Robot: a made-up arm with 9 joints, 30 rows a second.
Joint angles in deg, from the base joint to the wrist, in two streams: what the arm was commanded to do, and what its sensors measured. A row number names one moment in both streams.
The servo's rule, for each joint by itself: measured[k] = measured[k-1] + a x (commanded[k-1-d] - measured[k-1]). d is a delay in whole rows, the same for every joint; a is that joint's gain. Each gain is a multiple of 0.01, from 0.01 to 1. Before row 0 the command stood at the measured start. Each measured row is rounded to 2 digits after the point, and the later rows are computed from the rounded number. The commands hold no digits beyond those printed.
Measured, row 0: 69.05 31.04 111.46 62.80 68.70 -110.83 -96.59 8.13 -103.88
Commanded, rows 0 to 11: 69.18 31.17 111.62 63.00 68.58 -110.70 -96.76 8.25 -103.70; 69.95 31.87 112.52 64.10 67.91 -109.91 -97.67 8.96 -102.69; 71.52 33.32 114.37 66.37 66.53 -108.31 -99.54 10.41 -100.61; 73.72 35.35 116.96 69.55 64.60 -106.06 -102.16 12.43 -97.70; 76.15 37.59 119.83 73.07 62.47 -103.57 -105.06 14.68 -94.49; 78.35 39.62 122.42 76.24 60.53 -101.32 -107.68 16.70 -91.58; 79.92 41.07 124.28 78.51 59.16 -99.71 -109.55 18.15 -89.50; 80.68 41.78 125.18 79.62 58.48 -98.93 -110.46 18.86 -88.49; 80.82 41.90 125.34 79.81 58.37 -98.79 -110.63 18.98 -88.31; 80.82 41.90 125.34 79.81 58.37 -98.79 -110.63 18.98 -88.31; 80.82 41.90 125.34 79.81 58.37 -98.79 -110.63 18.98 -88.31; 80.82 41.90 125.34 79.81 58.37 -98.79 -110.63 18.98 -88.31
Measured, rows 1 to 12: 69.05 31.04 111.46 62.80 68.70 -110.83 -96.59 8.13 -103.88; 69.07 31.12 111.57 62.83 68.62 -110.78 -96.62 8.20 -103.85; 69.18 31.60 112.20 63.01 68.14 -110.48 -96.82 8.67 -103.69; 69.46 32.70 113.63 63.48 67.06 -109.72 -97.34 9.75 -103.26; 69.97 34.40 115.83 64.33 65.41 -108.44 -98.26 11.41 -102.48; 70.71 36.44 118.47 65.55 63.44 -106.74 -99.55 13.44 -101.36; 71.63 38.48 121.08 67.05 61.49 -104.84 -101.09 15.46 -99.99; 72.62 40.14 123.19 68.65 59.93 -103.04 -102.70 17.13 -98.52; 73.59 41.19 124.50 70.19 58.96 -101.60 -104.17 18.20 -97.12; 74.46 41.64 125.05 71.54 58.56 -100.62 -105.40 18.68 -95.89; 75.22 41.81 125.24 72.70 58.43 -99.98 -106.39 18.87 -94.83; 75.89 41.87 125.31 73.70 58.39 -99.56 -107.20 18.94 -93.92
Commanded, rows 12 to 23: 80.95 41.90 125.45 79.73 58.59 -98.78 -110.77 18.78 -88.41; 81.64 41.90 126.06 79.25 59.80 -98.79 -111.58 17.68 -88.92; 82.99 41.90 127.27 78.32 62.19 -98.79 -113.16 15.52 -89.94; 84.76 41.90 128.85 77.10 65.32 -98.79 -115.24 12.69 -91.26; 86.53 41.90 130.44 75.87 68.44 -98.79 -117.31 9.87 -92.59; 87.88 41.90 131.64 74.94 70.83 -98.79 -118.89 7.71 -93.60; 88.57 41.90 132.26 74.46 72.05 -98.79 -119.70 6.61 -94.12; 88.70 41.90 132.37 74.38 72.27 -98.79 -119.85 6.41 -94.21; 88.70 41.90 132.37 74.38 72.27 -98.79 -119.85 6.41 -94.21; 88.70 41.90 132.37 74.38 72.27 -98.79 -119.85 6.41 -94.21; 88.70 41.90 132.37 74.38 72.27 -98.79 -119.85 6.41 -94.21; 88.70 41.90 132.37 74.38 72.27 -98.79 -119.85 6.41 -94.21
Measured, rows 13 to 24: 76.48 41.89 125.33 74.56 58.38 -99.29 -107.85 18.96 -93.13; 77.02 41.90 125.41 75.28 58.52 -99.11 -108.40 18.85 -92.47; 77.57 41.90 125.84 75.84 59.38 -99.00 -109.00 18.12 -91.97; 78.22 41.90 126.78 76.19 61.26 -98.93 -109.79 16.51 -91.69; 79.00 41.90 128.15 76.32 63.98 -98.88 -110.83 14.14 -91.63; 79.90 41.90 129.66 76.26 66.97 -98.85 -112.06 11.49 -91.76; 80.86 41.90 130.97 76.08 69.56 -98.83 -113.36 9.15 -92.02; 81.79 41.90 131.82 75.85 71.23 -98.82 -114.56 7.58 -92.31; 82.62 41.90 132.18 75.64 71.93 -98.81 -115.57 6.85 -92.58; 83.35 41.90 132.31 75.46 72.16 -98.80 -116.38 6.58 -92.81; 83.99 41.90 132.35 75.31 72.23 -98.80 -117.04 6.47 -93.01; 84.56 41.90 132.36 75.18 72.26 -98.80 -117.57 6.43 -93.18
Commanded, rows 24 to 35: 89.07 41.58 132.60 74.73 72.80 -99.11 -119.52 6.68 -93.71; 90.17 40.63 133.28 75.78 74.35 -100.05 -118.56 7.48 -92.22; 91.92 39.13 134.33 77.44 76.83 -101.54 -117.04 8.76 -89.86; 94.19 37.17 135.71 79.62 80.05 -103.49 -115.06 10.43 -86.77; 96.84 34.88 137.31 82.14 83.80 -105.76 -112.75 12.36 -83.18; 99.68 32.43 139.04 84.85 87.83 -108.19 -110.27 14.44 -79.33; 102.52 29.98 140.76 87.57 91.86 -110.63 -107.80 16.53 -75.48; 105.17 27.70 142.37 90.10 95.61 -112.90 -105.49 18.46 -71.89; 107.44 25.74 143.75 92.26 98.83 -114.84 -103.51 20.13 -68.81; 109.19 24.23 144.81 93.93 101.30 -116.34 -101.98 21.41 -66.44; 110.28 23.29 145.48 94.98 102.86 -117.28 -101.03 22.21 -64.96; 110.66 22.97 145.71 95.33 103.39 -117.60 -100.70 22.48 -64.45
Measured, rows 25 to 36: 85.06 41.90 132.37 75.07 72.27 -98.80 -118.00 6.42 -93.32; 85.54 41.70 132.52 75.02 72.63 -98.91 -118.29 6.58 -93.37; 86.10 41.02 133.02 75.13 73.78 -99.31 -118.34 7.14 -93.21; 86.80 39.81 133.88 75.45 75.82 -100.09 -118.09 8.14 -92.74; 87.69 38.12 135.09 76.03 78.65 -101.28 -117.51 9.56 -91.90; 88.79 36.05 136.56 76.89 82.10 -102.85 -116.61 11.30 -90.68; 90.10 33.73 138.20 78.00 85.94 -104.72 -115.41 13.25 -89.09; 91.59 31.33 139.89 79.34 89.91 -106.79 -113.96 15.28 -87.18; 93.22 29.01 141.53 80.85 93.73 -108.93 -112.35 17.25 -85.04; 94.93 26.92 143.00 82.45 97.15 -111.00 -110.67 19.04 -82.77; 96.64 25.20 144.19 84.06 99.93 -112.87 -109.02 20.51 -80.48; 98.28 23.98 145.04 85.59 101.89 -114.41 -107.50 21.56 -78.31
